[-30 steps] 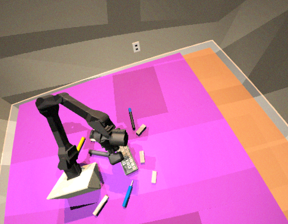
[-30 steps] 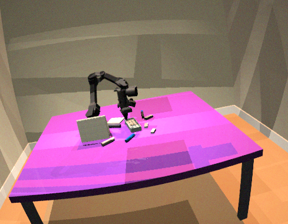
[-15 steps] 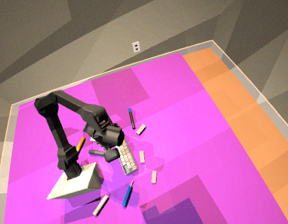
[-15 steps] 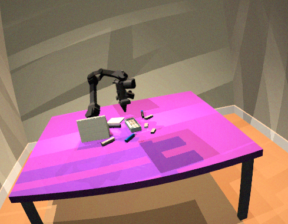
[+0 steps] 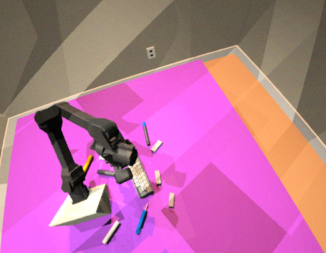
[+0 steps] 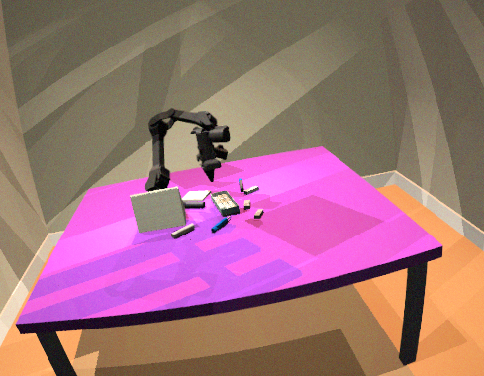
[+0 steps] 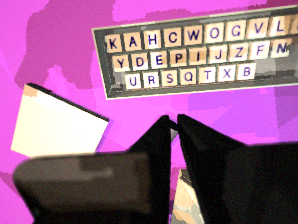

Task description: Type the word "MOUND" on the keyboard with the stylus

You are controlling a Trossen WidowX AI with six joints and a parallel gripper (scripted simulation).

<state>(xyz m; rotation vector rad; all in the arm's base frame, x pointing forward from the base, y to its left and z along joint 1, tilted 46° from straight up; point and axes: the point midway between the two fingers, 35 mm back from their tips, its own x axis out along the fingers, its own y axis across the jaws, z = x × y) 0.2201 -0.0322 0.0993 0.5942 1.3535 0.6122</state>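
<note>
The blue stylus is 20 cm to the right of my gripper tip and 9 cm below it. The rest, counted from my gripper tip: notepad: 6 cm behind, 14 cm to the left, 9 cm below; stylus tip: 2 cm ahead, 18 cm to the right, 9 cm below; M key: 5 cm ahead, 12 cm to the right, 8 cm below.
</note>
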